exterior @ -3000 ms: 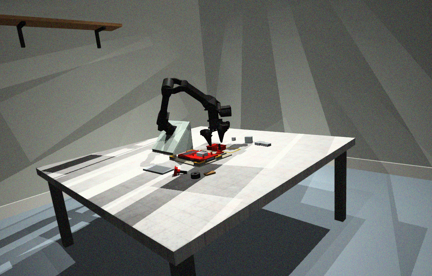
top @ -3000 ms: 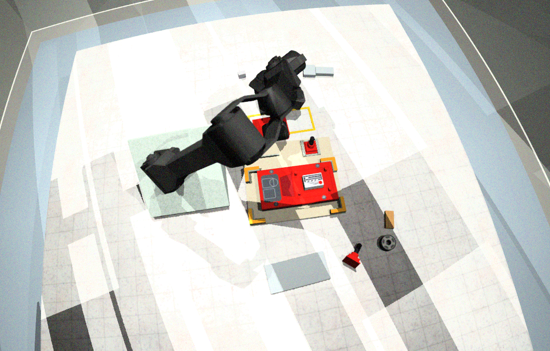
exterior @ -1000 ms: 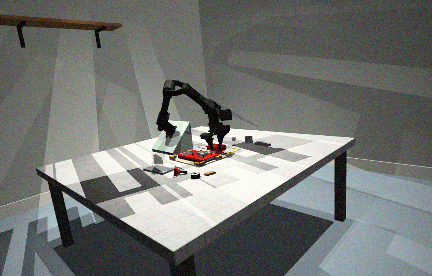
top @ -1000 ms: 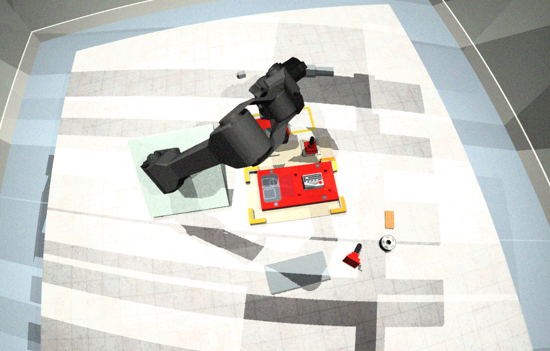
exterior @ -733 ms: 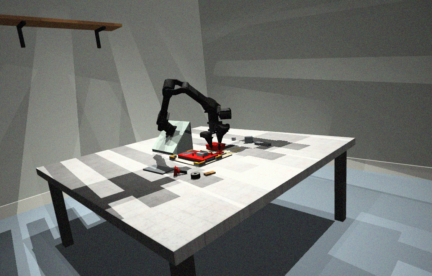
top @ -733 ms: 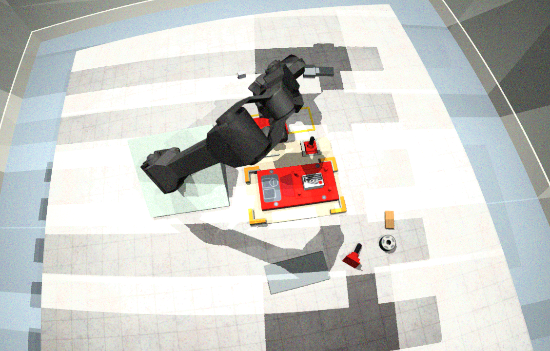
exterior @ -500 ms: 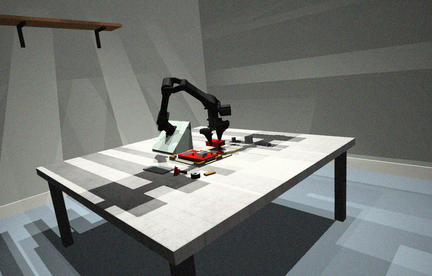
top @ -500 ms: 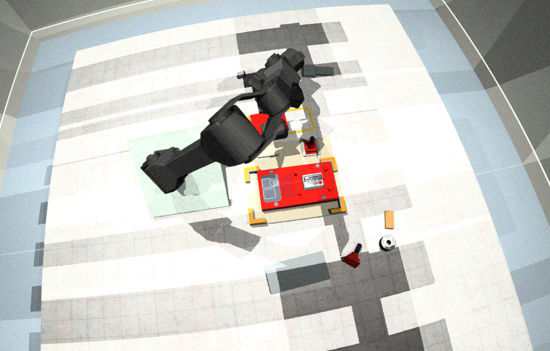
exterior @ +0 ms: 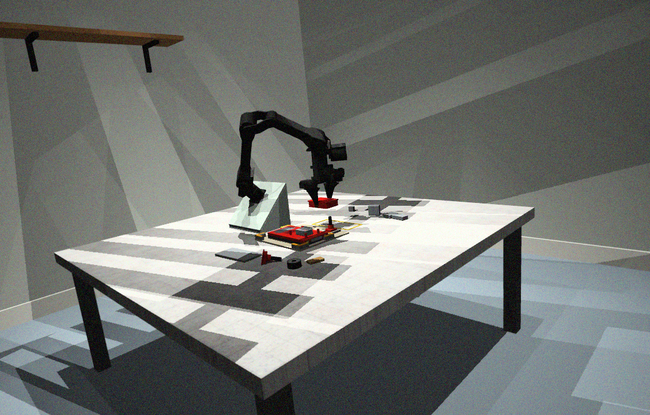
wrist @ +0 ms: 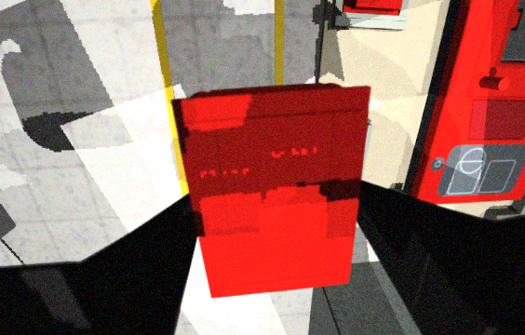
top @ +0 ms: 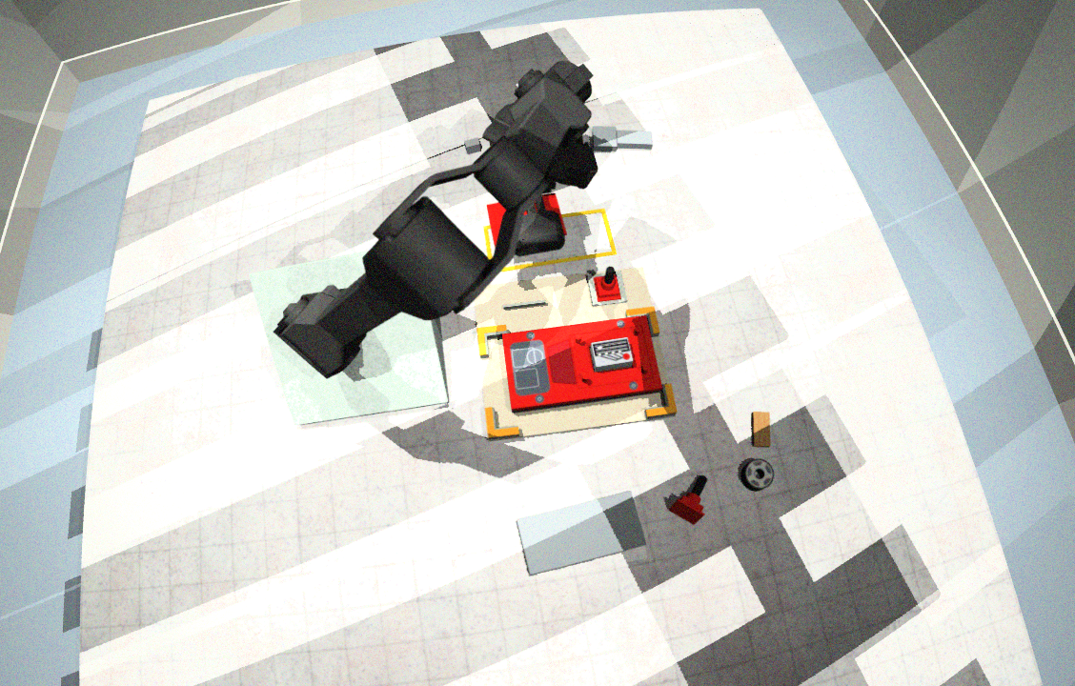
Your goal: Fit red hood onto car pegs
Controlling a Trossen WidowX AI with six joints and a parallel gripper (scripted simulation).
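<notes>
My gripper tip is now 90 mm short of the grey engine block, 180 mm to the left of it and 60 mm above it. Round my gripper tip: red hood (right at my gripper tip); then wooden block (270 mm ahead, 310 mm to the right, 80 mm below).
</notes>
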